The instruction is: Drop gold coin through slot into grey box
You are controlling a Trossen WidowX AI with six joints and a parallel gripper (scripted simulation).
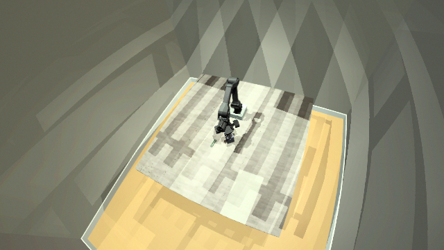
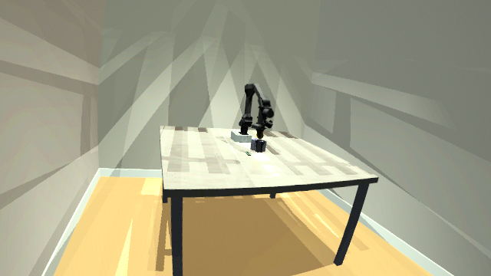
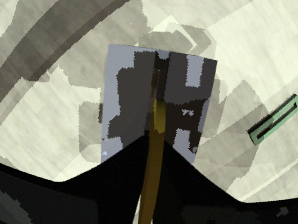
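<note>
Now: gripper tip 2 cm below the gold coin.
</note>
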